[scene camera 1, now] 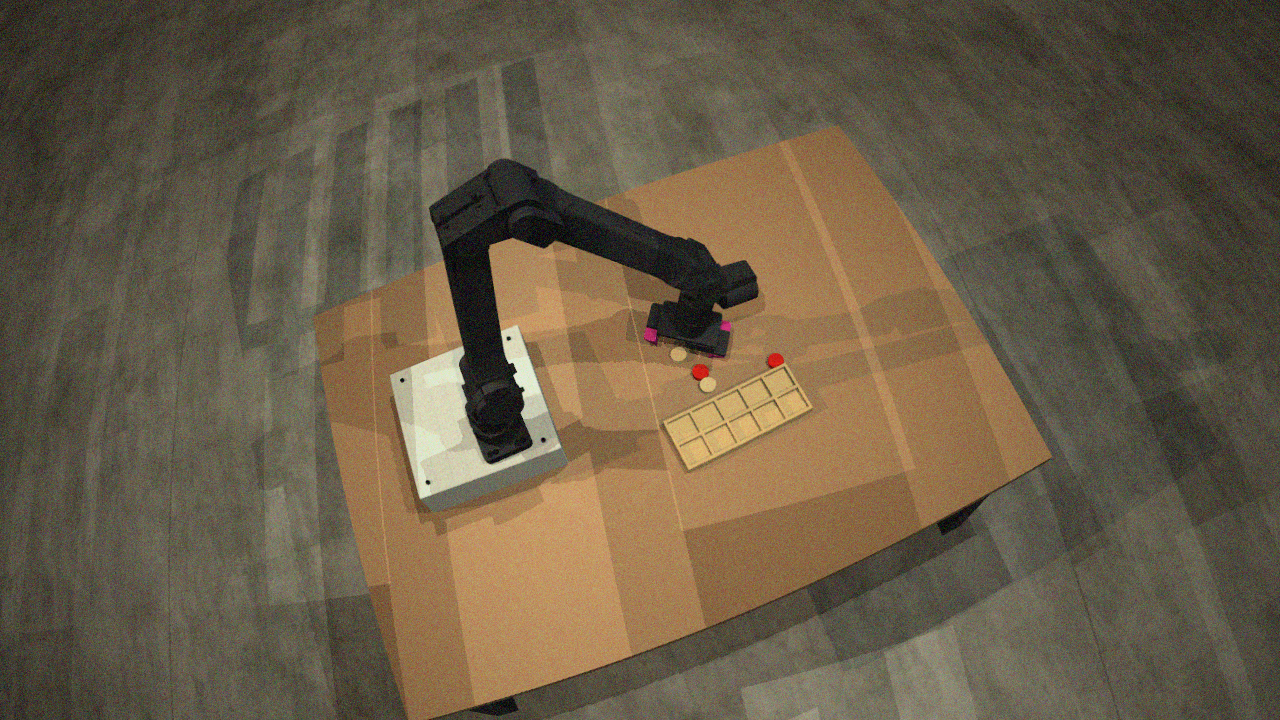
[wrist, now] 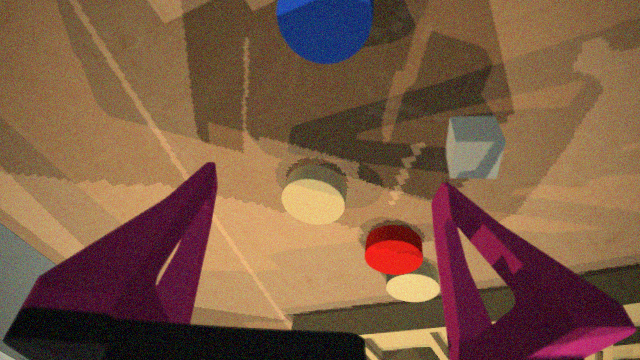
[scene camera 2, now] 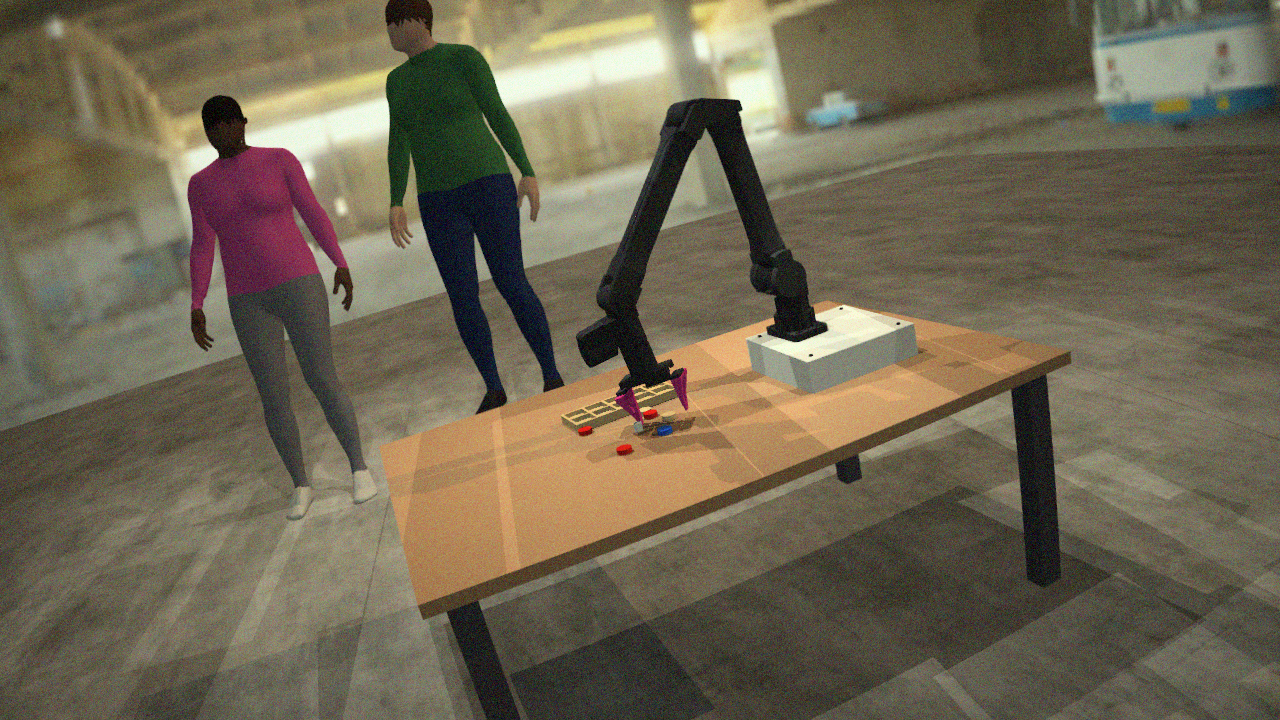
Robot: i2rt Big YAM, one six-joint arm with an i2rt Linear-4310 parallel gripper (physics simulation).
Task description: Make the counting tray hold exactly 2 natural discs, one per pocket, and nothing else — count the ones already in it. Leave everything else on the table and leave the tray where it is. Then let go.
Labels:
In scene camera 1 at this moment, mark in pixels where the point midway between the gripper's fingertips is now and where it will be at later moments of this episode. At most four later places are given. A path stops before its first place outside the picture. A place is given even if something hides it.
The gripper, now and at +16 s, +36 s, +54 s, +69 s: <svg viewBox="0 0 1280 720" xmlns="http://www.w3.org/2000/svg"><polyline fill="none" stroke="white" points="683,348 681,347 681,368 655,344 628,312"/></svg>

